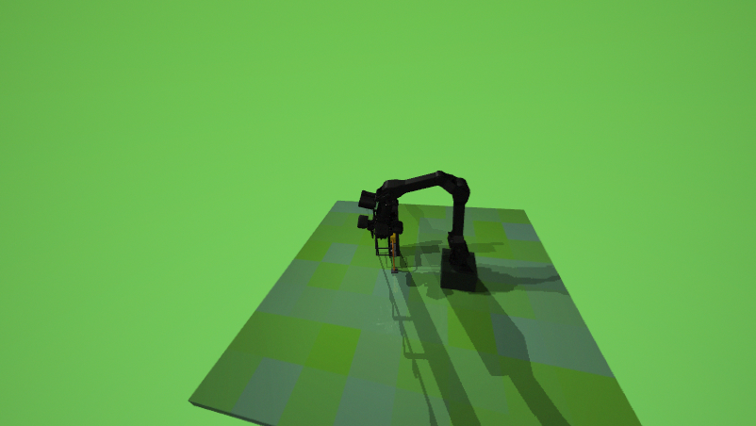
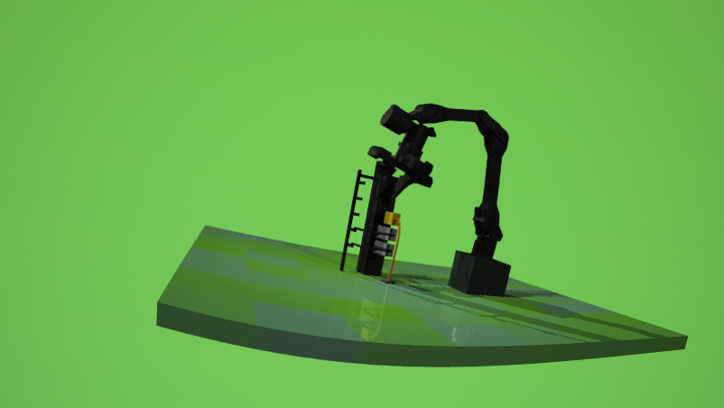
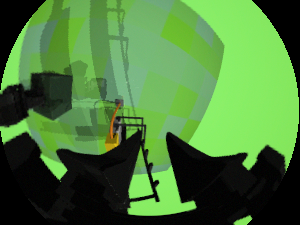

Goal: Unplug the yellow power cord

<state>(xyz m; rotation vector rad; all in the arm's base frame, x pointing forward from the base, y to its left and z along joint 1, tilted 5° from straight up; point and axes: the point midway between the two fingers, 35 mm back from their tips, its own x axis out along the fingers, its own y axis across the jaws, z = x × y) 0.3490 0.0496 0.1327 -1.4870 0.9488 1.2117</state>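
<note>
Right now my gripper tip is 40 mm past the yellow plug, 110 mm to the left of it and 50 mm above it. Round my gripper tip: black ladder-like rack (50 mm ahead, 150 mm to the right, 80 mm below).
</note>
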